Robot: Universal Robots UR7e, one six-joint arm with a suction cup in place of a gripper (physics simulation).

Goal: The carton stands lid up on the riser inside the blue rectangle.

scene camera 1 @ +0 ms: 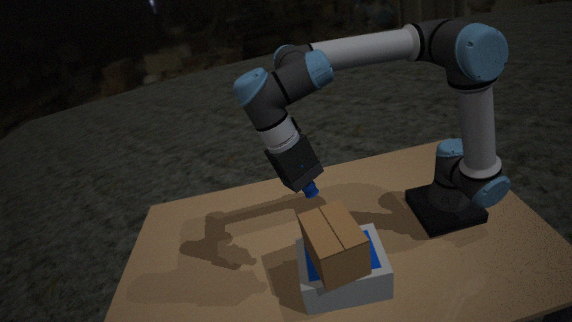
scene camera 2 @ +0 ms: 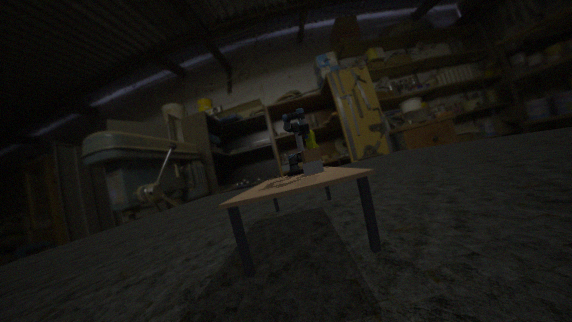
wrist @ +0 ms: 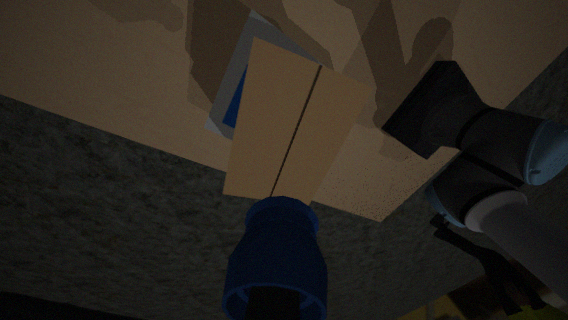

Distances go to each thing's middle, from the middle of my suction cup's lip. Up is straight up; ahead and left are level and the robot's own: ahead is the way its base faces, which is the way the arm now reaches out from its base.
Now: suction cup 190 mm above the brown cardboard carton (scene camera 1: 340, 251) and 30 mm past it. The rest, counted from my suction cup: grey riser (scene camera 1: 378, 286) (320 mm below, 50 mm behind, 10 mm to the right).
